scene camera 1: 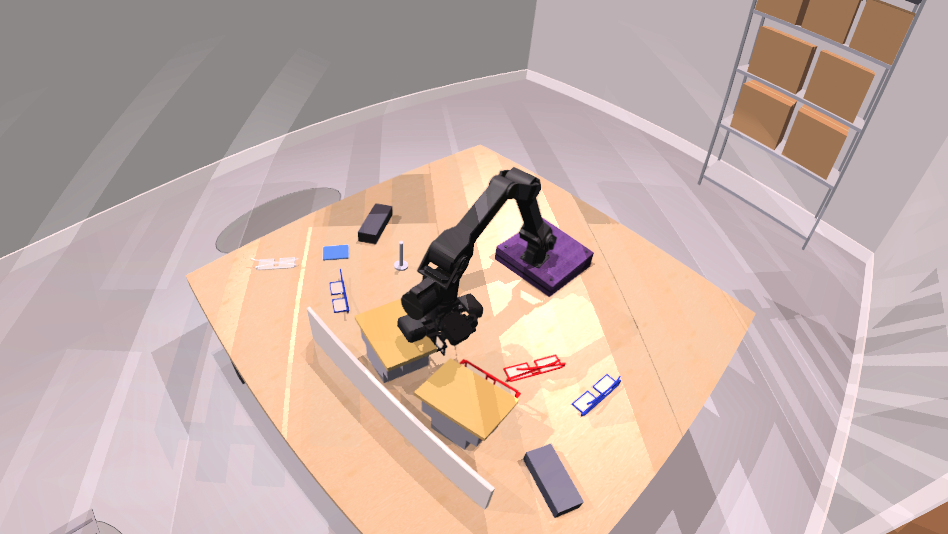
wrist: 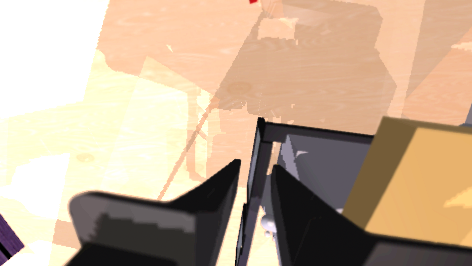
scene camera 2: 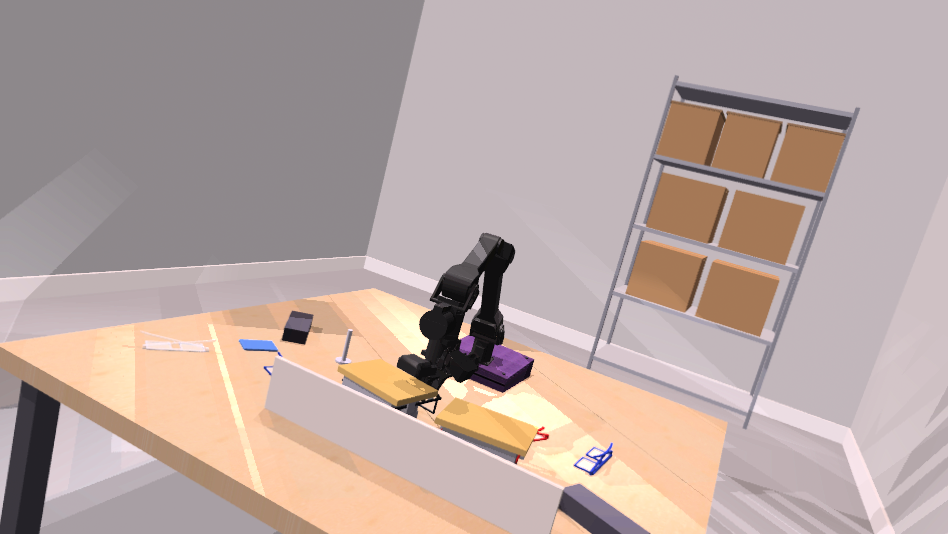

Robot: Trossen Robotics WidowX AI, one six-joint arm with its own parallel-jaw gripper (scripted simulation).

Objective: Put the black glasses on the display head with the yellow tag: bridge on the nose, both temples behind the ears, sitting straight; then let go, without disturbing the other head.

Labels:
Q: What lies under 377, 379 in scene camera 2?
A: A display head.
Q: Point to a dark box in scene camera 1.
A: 371, 229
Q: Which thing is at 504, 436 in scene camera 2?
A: A display head.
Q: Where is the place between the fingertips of my gripper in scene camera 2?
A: At 425, 400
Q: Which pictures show my gripper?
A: Scene camera 1, the wrist view and scene camera 2: all of them.

